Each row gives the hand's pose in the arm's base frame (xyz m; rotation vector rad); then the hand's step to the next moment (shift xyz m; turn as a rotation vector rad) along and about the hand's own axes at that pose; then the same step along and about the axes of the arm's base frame.
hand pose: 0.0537 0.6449 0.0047 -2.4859 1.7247 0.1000
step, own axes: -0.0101 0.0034 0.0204 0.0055 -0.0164 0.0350
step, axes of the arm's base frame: -0.0065 0.0109 -0.0192 0.0177 0.0052 -0.0344
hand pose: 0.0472 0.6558 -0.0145 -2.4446 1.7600 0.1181
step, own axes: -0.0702 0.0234 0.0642 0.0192 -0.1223 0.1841
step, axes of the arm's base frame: -0.0438 0.0681 -0.0552 0.1240 0.0476 -0.1777
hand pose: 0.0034 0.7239 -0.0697 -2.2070 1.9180 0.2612
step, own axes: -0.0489 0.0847 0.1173 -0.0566 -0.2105 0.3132
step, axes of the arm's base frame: -0.0905 0.0668 -0.1033 0.2009 0.1664 -0.2785
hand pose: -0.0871 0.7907 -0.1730 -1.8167 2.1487 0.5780
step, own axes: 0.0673 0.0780 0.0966 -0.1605 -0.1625 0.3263
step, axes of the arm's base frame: -0.0936 -0.0036 -0.1057 0.1716 0.2699 -0.2373
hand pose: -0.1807 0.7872 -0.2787 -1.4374 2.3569 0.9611
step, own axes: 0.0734 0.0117 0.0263 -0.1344 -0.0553 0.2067
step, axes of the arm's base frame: -0.0504 -0.0321 -0.0515 0.0843 0.2090 -0.1143
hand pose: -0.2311 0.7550 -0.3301 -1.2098 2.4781 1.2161
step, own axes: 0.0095 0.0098 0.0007 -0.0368 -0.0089 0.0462
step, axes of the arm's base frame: -0.0135 -0.0018 0.0014 0.0209 0.0520 -0.0205
